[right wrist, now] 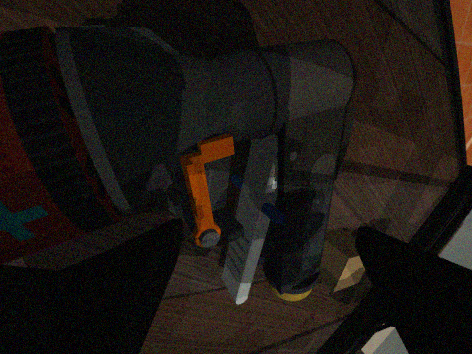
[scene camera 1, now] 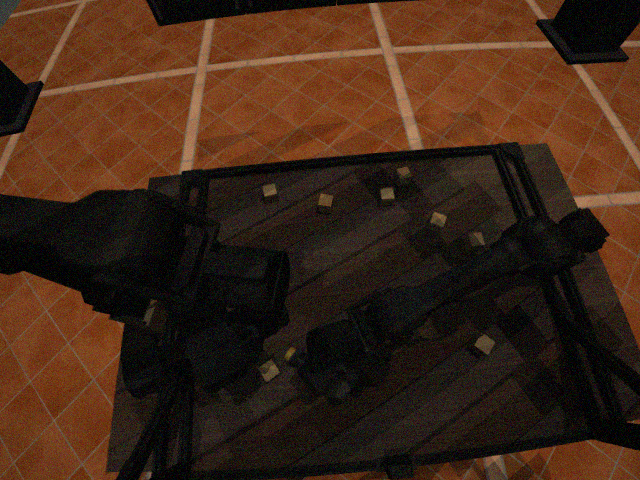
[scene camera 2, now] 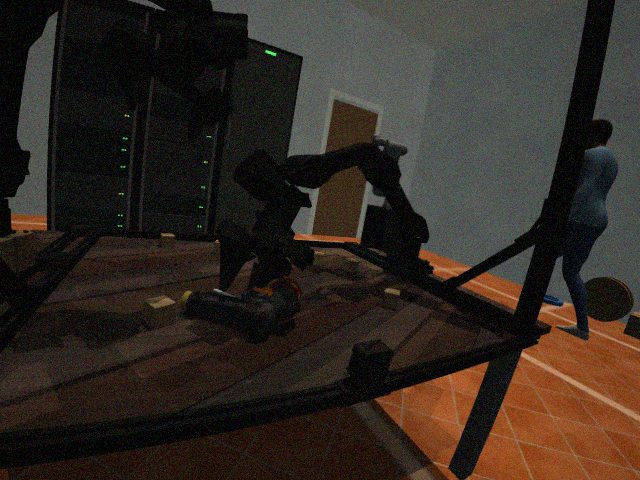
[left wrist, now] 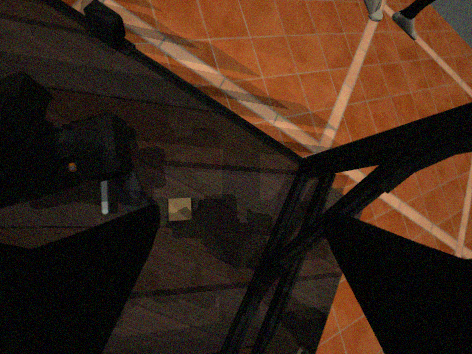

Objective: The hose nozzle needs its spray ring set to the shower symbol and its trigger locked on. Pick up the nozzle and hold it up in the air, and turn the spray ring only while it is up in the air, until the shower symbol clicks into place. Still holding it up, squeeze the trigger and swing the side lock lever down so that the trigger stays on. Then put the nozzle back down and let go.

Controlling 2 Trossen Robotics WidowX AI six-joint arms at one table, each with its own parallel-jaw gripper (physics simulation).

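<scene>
The dark hose nozzle lies on its side on the table; its yellow handle end shows beside a small block. Its grey trigger runs along the handle. The orange lock lever has its round pivot at the low end in the right wrist view. The ribbed spray ring borders a red face with a teal mark; its alignment cannot be told. My right gripper is open above the nozzle, fingers either side of the trigger and handle. My left gripper is open and empty, high above the table's left side.
A pale block lies by the handle end. Several more pale blocks stand about, including one at the right. A black box sits on the near edge. Dark frame posts rise at the table's sides.
</scene>
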